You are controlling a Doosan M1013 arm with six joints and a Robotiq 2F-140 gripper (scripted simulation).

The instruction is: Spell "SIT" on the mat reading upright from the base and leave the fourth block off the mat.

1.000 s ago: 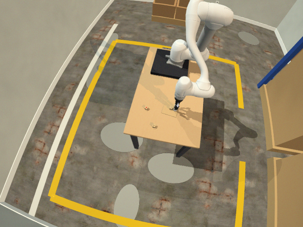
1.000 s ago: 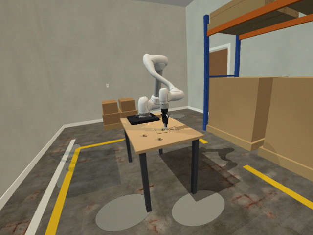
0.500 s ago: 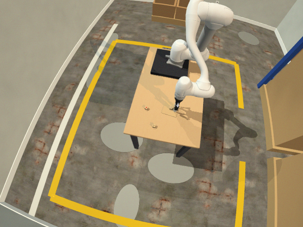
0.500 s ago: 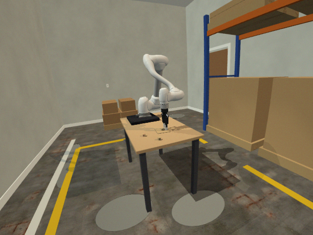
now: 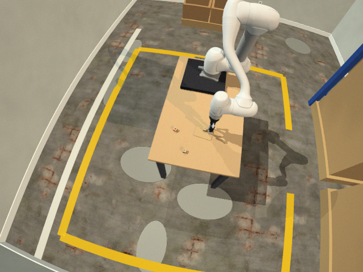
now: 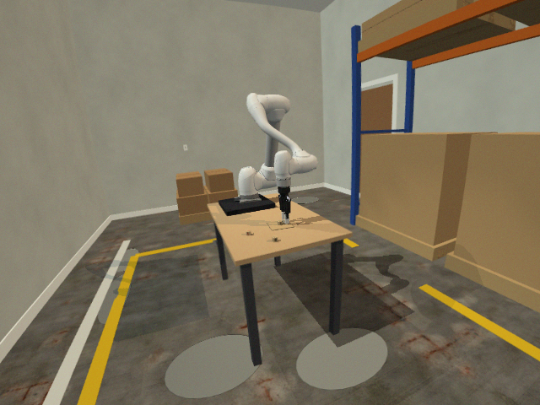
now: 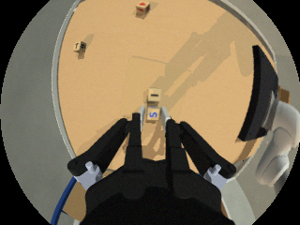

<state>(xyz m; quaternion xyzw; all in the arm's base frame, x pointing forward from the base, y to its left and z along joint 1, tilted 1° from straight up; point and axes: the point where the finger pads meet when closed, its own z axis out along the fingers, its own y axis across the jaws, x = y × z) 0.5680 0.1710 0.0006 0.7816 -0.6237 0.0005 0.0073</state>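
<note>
Right now the tan mat is 1 cm ahead of my hand, 4 cm to the right of it and 4 cm below it. Also, from my hand: tan block: 23 cm ahead, 12 cm to the right, 3 cm below.
</note>
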